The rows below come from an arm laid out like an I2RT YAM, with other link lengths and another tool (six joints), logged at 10 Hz.
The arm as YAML. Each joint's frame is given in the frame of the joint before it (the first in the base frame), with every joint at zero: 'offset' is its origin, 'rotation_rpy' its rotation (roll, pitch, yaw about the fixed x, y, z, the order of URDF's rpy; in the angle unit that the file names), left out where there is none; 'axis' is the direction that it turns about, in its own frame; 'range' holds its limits. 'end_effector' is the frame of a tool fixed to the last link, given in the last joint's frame.
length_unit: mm
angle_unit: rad
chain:
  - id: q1
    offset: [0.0, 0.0, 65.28]
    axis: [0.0, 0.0, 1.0]
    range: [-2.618, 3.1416]
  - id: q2
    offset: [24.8, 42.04, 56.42]
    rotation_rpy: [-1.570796, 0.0, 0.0]
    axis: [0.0, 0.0, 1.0]
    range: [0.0, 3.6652]
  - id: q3
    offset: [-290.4, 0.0, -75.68]
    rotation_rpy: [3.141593, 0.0, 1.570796]
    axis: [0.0, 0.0, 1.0]
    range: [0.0, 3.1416]
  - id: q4
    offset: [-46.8, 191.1, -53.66]
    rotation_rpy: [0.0, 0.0, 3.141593]
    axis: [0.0, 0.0, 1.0]
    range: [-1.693, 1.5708]
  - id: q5
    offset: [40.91, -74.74, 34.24]
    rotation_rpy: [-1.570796, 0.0, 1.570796]
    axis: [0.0, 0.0, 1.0]
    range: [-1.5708, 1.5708]
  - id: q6
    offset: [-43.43, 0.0, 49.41]
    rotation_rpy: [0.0, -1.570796, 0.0]
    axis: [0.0, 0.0, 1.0]
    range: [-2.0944, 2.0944]
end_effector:
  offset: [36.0, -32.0, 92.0]
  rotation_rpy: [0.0, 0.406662, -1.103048]
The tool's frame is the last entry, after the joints.
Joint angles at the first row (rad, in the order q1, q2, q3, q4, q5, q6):
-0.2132, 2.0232, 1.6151, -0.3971, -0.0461, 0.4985
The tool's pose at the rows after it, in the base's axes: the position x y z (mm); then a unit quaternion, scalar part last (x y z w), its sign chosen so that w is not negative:
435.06, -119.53, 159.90, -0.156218, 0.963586, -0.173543, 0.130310
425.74, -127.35, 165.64, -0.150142, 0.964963, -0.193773, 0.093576
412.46, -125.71, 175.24, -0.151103, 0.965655, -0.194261, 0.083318
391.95, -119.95, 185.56, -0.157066, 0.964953, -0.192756, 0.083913
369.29, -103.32, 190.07, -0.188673, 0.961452, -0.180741, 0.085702
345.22, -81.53, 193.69, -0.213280, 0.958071, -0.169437, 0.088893
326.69, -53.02, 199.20, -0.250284, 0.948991, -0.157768, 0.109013
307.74, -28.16, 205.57, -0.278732, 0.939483, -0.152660, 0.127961
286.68, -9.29, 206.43, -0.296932, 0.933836, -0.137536, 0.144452
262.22, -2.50, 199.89, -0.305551, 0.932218, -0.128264, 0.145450
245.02, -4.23, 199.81, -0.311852, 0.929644, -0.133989, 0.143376
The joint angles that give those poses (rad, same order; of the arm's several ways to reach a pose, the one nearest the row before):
-0.2132, 2.0508, 1.6856, -0.4891, -0.0063, 0.4878
-0.2132, 2.0586, 1.7471, -0.5934, 0.0596, 0.4725
-0.2132, 2.0205, 1.7396, -0.6427, 0.0675, 0.4694
-0.2117, 1.9407, 1.6662, -0.6504, 0.0599, 0.4618
-0.1918, 1.8535, 1.5680, -0.6534, 0.0216, 0.4342
-0.1520, 1.7584, 1.4637, -0.6535, 0.0015, 0.4341
-0.0876, 1.6618, 1.3685, -0.6351, -0.0291, 0.4326
-0.0171, 1.5680, 1.2903, -0.6244, -0.0353, 0.4432
0.0337, 1.4792, 1.2044, -0.6075, -0.0567, 0.4662
0.0552, 1.3976, 1.1079, -0.5967, -0.0675, 0.4771
0.0583, 1.3378, 1.0663, -0.6181, -0.0614, 0.4618

